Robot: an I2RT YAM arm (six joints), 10 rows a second.
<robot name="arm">
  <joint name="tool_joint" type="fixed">
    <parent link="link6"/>
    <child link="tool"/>
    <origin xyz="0 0 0" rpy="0 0 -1.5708"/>
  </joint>
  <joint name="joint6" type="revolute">
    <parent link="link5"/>
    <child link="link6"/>
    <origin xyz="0.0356 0 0.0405" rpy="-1.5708 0 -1.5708"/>
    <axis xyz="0 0 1"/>
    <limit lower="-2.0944" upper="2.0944"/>
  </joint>
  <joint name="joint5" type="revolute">
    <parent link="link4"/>
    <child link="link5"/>
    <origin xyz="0.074 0.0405 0.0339" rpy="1.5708 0 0"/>
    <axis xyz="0 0 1"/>
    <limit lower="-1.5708" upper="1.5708"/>
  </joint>
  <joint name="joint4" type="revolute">
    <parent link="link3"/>
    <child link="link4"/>
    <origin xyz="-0.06 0.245 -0.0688" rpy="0 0 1.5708"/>
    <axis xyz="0 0 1"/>
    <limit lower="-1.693" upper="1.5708"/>
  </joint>
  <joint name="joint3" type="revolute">
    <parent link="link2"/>
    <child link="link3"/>
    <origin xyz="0.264 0 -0.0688" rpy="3.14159 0 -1.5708"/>
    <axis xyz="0 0 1"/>
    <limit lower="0" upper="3.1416"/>
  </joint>
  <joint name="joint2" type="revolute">
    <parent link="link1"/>
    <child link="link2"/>
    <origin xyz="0.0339 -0.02 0.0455" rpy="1.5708 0 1.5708"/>
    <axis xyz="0 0 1"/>
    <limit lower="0" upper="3.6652"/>
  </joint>
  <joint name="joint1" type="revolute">
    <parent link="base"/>
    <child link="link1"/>
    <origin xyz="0 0 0.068" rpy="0 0 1.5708"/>
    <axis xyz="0 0 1"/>
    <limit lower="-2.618" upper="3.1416"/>
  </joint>
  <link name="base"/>
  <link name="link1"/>
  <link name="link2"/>
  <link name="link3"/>
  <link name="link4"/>
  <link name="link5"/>
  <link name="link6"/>
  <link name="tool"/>
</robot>
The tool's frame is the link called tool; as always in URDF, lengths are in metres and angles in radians.
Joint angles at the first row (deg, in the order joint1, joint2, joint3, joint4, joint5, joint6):
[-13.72 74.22 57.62 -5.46 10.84 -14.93]
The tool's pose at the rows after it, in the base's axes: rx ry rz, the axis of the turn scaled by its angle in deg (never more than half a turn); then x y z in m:
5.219 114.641 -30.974 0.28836 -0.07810 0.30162
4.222 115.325 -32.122 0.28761 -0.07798 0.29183
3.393 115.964 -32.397 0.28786 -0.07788 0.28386
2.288 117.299 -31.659 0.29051 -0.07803 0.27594
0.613 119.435 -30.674 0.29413 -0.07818 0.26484
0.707 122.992 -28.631 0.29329 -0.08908 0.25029
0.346 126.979 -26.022 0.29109 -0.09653 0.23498
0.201 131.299 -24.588 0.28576 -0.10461 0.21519
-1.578 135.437 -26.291 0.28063 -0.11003 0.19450
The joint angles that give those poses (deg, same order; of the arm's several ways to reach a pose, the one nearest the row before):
[-13.77 74.00 54.97 -3.93 11.67 -16.30]
[-13.73 74.16 53.03 -2.33 12.13 -17.51]
[-13.71 74.54 51.70 -1.16 12.04 -18.20]
[-13.72 75.61 51.18 -0.88 11.20 -18.59]
[-13.71 77.20 50.64 -0.86 10.09 -19.27]
[-16.06 78.93 49.97 -1.98 7.21 -19.49]
[-17.83 80.51 49.19 -3.66 4.46 -19.84]
[-19.79 82.17 47.38 -4.47 2.74 -20.91]
[-21.00 84.08 45.22 -4.04 3.46 -23.84]

